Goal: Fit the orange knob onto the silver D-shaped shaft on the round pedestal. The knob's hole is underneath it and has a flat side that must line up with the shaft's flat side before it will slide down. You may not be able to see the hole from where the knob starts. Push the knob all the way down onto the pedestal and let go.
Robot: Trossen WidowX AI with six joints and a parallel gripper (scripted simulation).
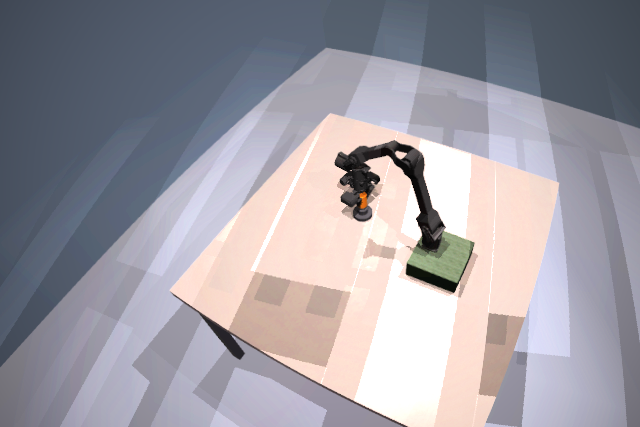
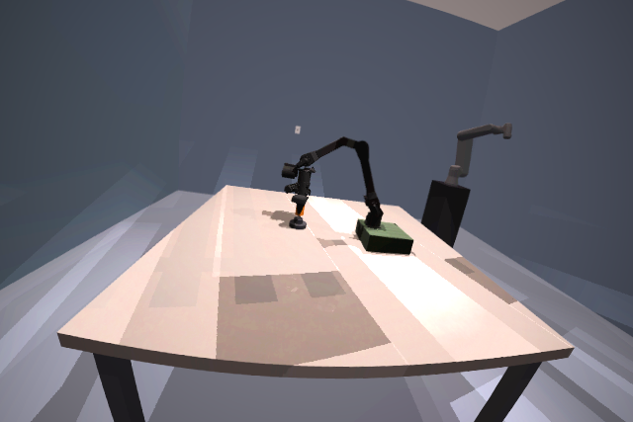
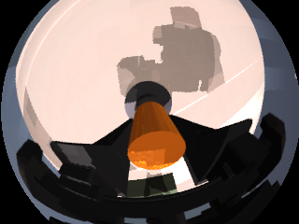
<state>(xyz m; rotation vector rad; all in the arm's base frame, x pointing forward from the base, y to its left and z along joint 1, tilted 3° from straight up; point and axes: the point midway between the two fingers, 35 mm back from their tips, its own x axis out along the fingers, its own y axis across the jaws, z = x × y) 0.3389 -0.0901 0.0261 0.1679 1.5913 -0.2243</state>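
Right now the orange knob is 30 mm above my gripper tip. Also, from my gripper tip: round pedestal 40 mm below.
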